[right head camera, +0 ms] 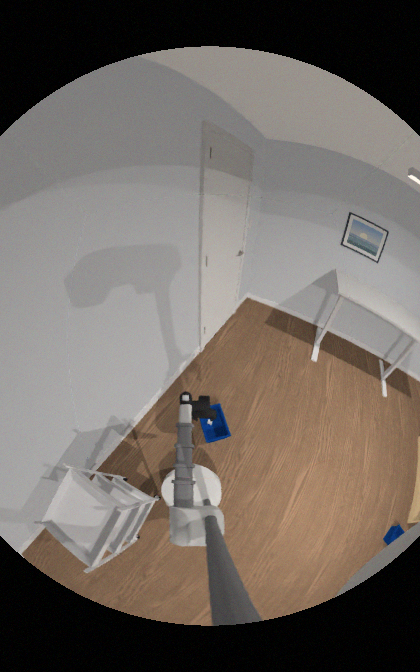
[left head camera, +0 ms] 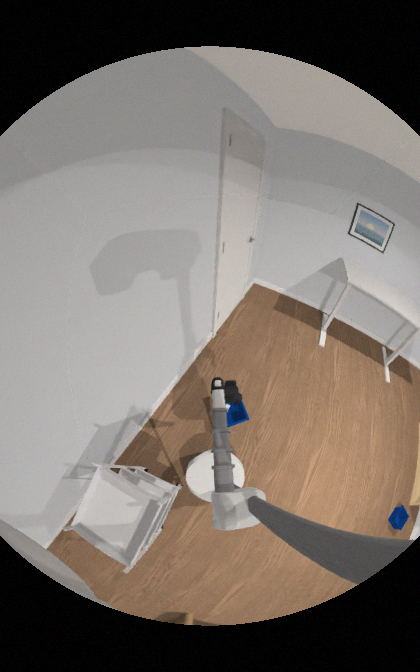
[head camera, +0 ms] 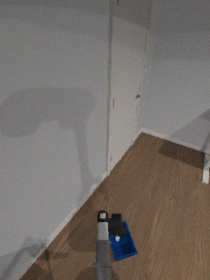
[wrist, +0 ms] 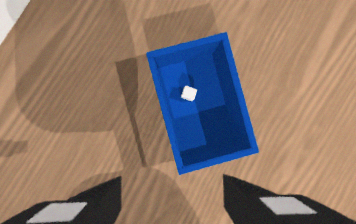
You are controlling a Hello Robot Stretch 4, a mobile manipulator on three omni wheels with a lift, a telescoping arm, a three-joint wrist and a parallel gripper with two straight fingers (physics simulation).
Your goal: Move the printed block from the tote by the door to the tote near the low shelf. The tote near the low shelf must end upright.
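Places are measured from the robot's base along level axes (x ahead, y left, z up), in millimetres.
Pixels of known places: gripper, between the fingertips: (right head camera: 203, 419) (head camera: 115, 236) (wrist: 172, 191).
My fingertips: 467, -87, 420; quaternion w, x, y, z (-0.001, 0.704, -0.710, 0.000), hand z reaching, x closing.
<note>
Ahead of a thing's pixels: the offset from my fingertips to its top centre, as dx, dy, dz. Level surfaces: height alone.
The white printed block {+119, -55, -399} (wrist: 189, 93) (head camera: 117, 238) (right head camera: 209, 422) lies inside the blue tote by the door {+88, -80, -327} (wrist: 166, 112) (head camera: 132, 244) (left head camera: 239, 421) (right head camera: 225, 425), towards its left side in the wrist view. This tote stands upright on the floor. My gripper (wrist: 172, 191) is open and empty. In the wrist view its fingertips are below the tote's near rim; in the head views the gripper hangs above the tote and hides part of it. The other blue tote (left head camera: 393, 518) (right head camera: 394, 535) is small at the lower right of both side head views, near a light wooden piece of furniture (left head camera: 416, 470).
A white cart (left head camera: 100, 500) (right head camera: 75, 510) stands left of my base, near the wall. The door (head camera: 127, 75) (left head camera: 240, 200) is behind the first tote. A white table {dz +501} (left head camera: 380, 295) (right head camera: 375, 310) stands at the right-hand wall.
</note>
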